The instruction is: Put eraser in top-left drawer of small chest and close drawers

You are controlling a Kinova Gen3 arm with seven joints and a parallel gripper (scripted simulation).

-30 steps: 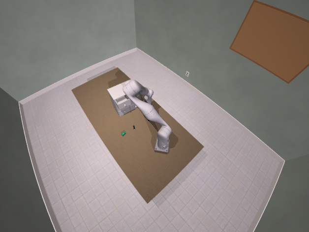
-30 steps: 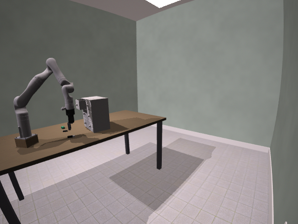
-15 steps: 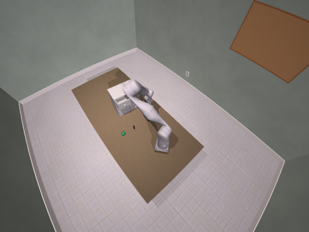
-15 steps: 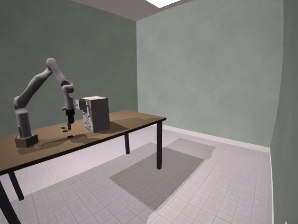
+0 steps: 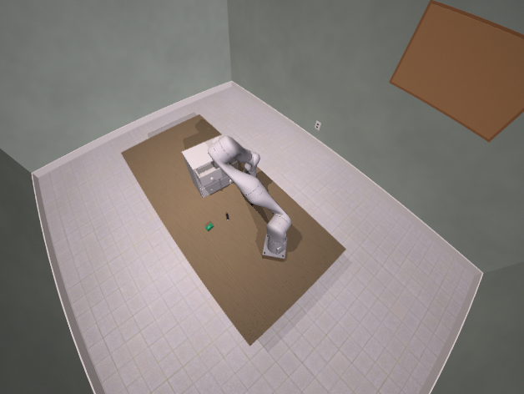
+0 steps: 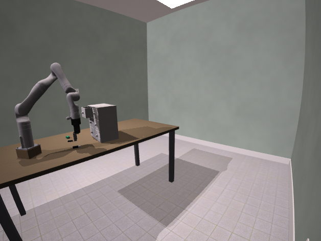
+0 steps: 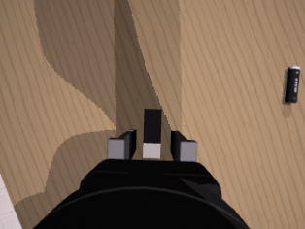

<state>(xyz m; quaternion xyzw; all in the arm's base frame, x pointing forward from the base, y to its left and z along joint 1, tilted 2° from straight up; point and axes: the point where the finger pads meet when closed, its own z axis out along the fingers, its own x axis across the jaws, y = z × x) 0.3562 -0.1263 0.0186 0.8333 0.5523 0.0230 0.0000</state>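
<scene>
Right now my hand is 20 cm to the right of the black stick-shaped object, 8 cm above it and 1 cm short of it. Round my hand: green eraser: 33 cm to the left, 7 cm below, 3 cm ahead.
</scene>
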